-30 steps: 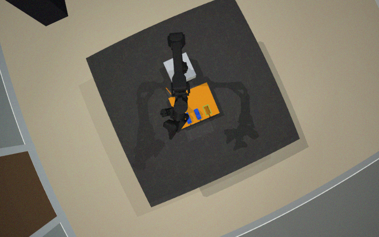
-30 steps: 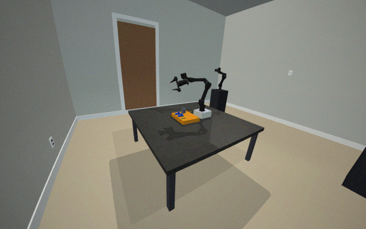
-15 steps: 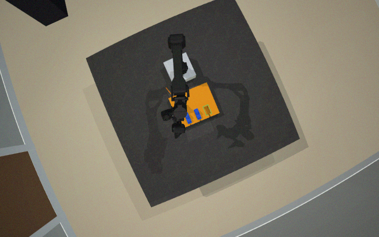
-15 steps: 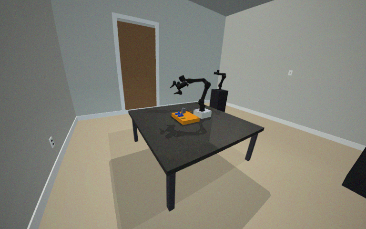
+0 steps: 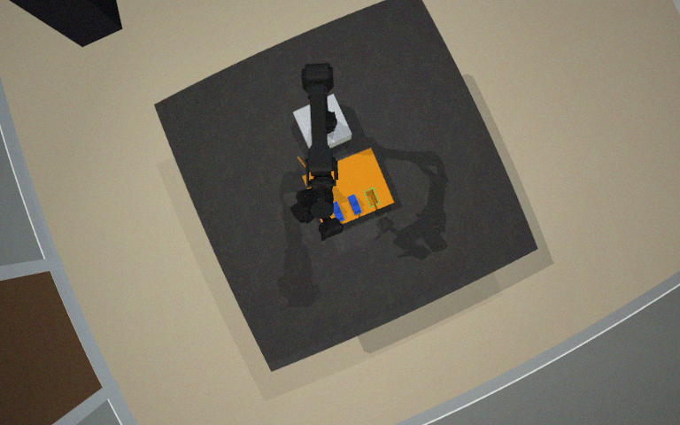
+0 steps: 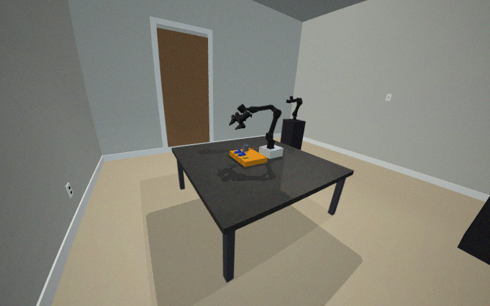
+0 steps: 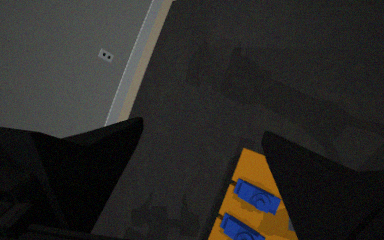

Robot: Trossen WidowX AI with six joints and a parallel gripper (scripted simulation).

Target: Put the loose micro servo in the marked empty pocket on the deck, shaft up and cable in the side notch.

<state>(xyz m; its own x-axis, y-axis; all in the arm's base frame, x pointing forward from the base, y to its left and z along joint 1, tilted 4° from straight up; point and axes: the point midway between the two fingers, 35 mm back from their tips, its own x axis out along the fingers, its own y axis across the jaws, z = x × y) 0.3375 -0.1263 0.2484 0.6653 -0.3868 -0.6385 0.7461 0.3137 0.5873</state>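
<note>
Now: the orange deck 15 cm behind my gripper tip, 15 cm to the left of it and 26 cm below it.
</note>
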